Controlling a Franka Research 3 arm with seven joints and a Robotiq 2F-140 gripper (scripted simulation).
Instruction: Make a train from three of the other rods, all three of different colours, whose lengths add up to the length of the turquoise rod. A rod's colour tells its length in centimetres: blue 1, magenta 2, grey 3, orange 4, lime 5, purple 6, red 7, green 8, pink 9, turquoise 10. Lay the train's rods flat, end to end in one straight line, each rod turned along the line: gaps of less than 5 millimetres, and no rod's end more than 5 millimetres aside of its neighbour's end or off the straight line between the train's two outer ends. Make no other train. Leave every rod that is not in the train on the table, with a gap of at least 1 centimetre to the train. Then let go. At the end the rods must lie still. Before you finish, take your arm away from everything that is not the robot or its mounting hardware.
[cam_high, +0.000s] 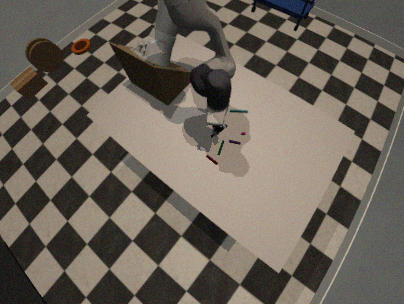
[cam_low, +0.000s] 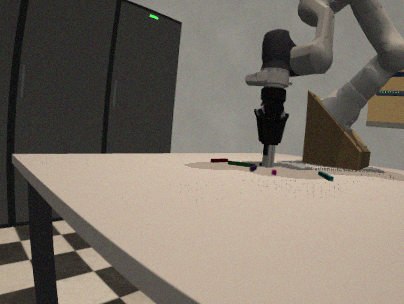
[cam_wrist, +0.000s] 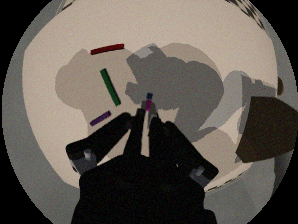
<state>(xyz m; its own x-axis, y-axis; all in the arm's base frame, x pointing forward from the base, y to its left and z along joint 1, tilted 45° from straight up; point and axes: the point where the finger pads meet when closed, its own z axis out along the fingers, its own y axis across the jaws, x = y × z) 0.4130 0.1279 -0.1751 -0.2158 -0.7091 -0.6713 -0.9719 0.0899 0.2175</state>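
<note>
The blue rod is 30 mm to the right of my hand and 30 mm below it. From my hand the other things lie so: purple rod: 110 mm ahead, 30 mm to the left, 30 mm below; then red rod: 120 mm to the right, 80 mm ahead, 30 mm below; then green rod: 70 mm ahead, 40 mm to the right, 30 mm below.
</note>
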